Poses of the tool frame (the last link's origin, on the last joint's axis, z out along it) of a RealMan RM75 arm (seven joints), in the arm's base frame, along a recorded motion.
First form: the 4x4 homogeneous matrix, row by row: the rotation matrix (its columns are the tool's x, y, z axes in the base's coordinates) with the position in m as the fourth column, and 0 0 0 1 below. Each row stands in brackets.
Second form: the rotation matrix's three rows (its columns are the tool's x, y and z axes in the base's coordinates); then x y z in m. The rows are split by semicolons. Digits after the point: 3 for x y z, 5 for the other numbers.
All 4 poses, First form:
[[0.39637 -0.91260 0.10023 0.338], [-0.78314 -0.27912 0.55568 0.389], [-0.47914 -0.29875 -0.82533 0.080], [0 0 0 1]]
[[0.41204 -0.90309 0.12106 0.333], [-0.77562 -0.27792 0.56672 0.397], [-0.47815 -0.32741 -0.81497 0.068], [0 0 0 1]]
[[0.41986 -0.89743 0.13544 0.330], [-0.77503 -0.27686 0.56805 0.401], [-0.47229 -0.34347 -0.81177 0.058], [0 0 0 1]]
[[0.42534 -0.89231 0.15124 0.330], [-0.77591 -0.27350 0.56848 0.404], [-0.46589 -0.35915 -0.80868 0.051], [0 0 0 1]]
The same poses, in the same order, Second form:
0.39637 -0.91260 0.10023; -0.78314 -0.27912 0.55568; -0.47914 -0.29875 -0.82533; 0.338 0.389 0.080
0.41204 -0.90309 0.12106; -0.77562 -0.27792 0.56672; -0.47815 -0.32741 -0.81497; 0.333 0.397 0.068
0.41986 -0.89743 0.13544; -0.77503 -0.27686 0.56805; -0.47229 -0.34347 -0.81177; 0.330 0.401 0.058
0.42534 -0.89231 0.15124; -0.77591 -0.27350 0.56848; -0.46589 -0.35915 -0.80868; 0.330 0.404 0.051

